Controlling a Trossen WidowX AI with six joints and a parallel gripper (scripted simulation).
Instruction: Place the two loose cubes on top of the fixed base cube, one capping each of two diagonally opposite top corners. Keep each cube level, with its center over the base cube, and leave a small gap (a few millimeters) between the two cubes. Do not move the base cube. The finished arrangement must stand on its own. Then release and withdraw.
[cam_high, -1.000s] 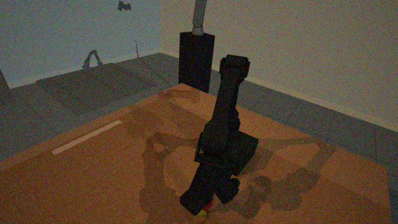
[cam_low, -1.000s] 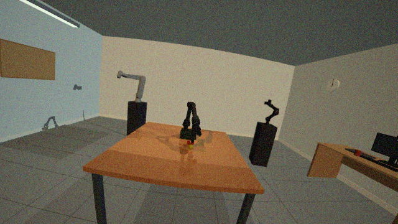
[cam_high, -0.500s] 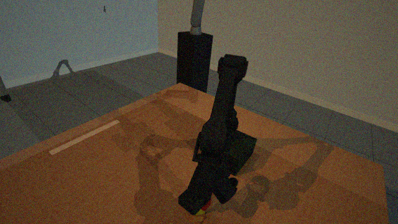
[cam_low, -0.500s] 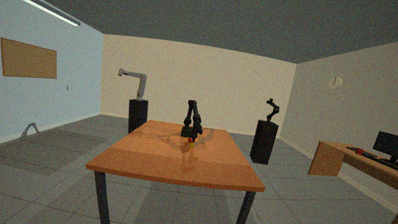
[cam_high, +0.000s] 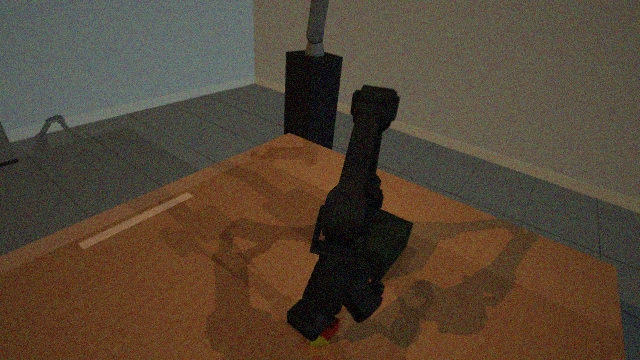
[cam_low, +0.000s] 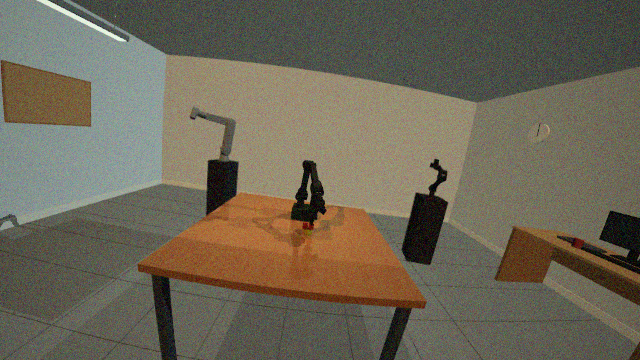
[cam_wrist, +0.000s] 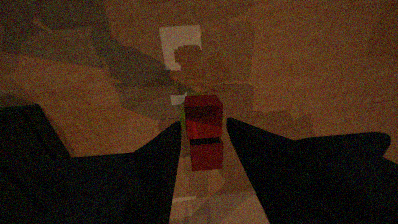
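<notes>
The yellow base cube lies 5 cm below my gripper tip and 2 cm to the right of it.
</notes>
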